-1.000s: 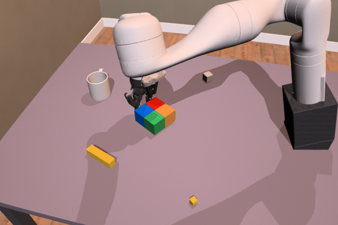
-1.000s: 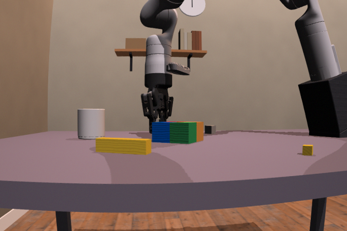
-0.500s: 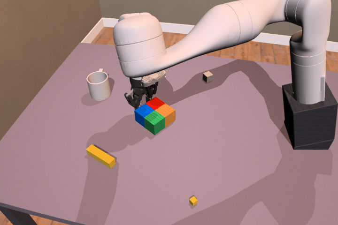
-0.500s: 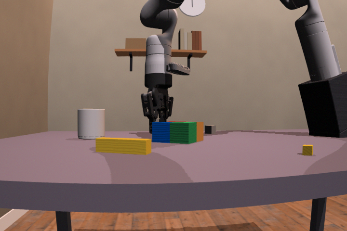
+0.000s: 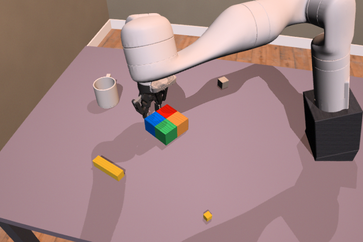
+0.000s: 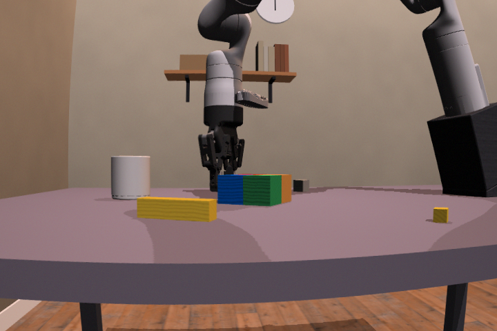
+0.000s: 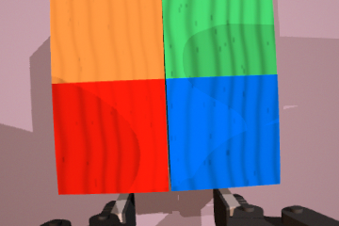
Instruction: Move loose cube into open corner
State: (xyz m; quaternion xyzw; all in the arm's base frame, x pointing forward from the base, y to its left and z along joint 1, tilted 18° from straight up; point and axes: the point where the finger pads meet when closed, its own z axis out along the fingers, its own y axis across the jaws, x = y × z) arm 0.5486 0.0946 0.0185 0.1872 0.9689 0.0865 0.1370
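Now: the red cube 5 cm behind my hand, 1 cm to the right of it and 1 cm below it. Round my hand: orange cube 10 cm behind, 1 cm to the left, 1 cm below; blue cube 4 cm to the left, 3 cm behind, 1 cm below; green cube 8 cm behind, 6 cm to the left, 1 cm below.
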